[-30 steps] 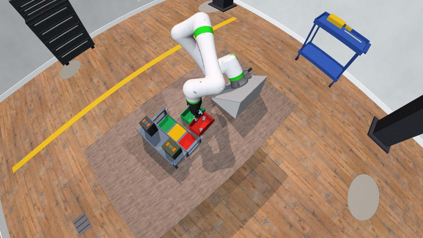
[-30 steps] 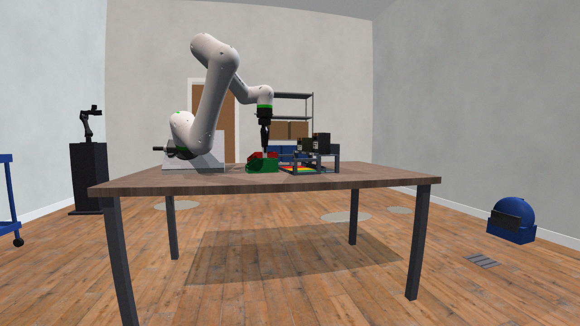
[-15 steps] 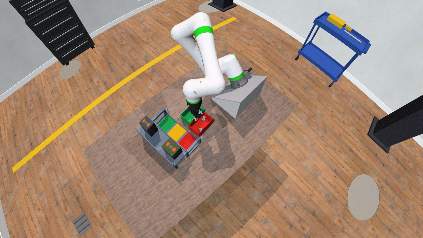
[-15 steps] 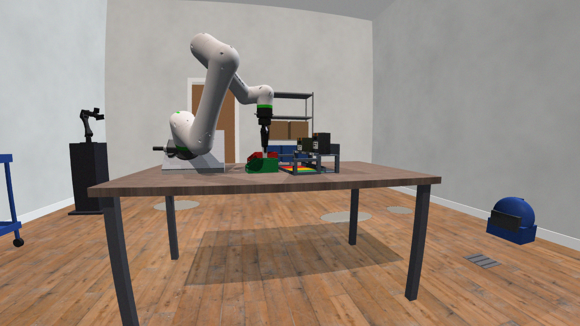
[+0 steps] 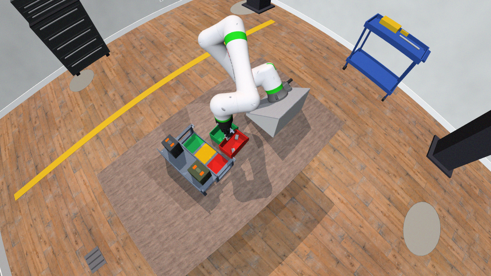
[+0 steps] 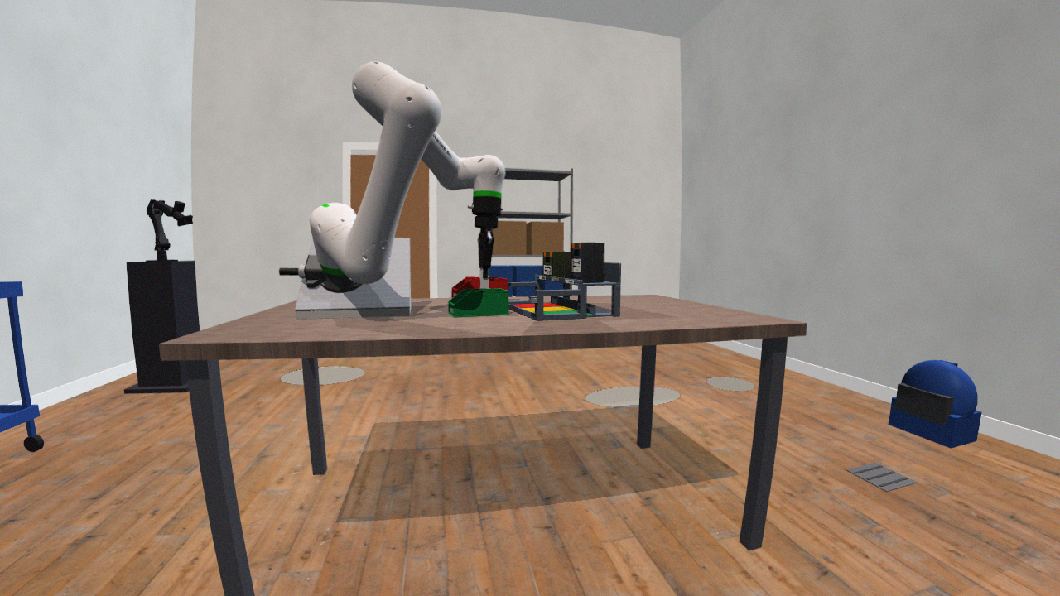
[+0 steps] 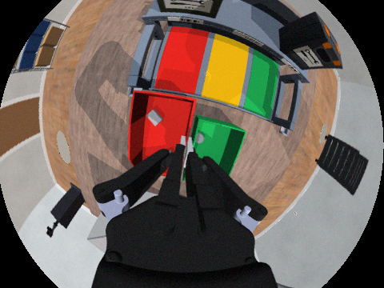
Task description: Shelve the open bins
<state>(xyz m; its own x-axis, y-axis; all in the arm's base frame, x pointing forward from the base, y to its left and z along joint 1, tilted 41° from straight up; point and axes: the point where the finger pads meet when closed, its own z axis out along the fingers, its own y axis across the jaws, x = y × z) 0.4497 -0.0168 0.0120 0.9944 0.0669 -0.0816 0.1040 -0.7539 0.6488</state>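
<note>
Now: hand 1 cm past the red bin, 5 cm to the right of it and 4 cm above it. Also, from my hand: green bin: 3 cm behind, 7 cm to the right, 7 cm below.
</note>
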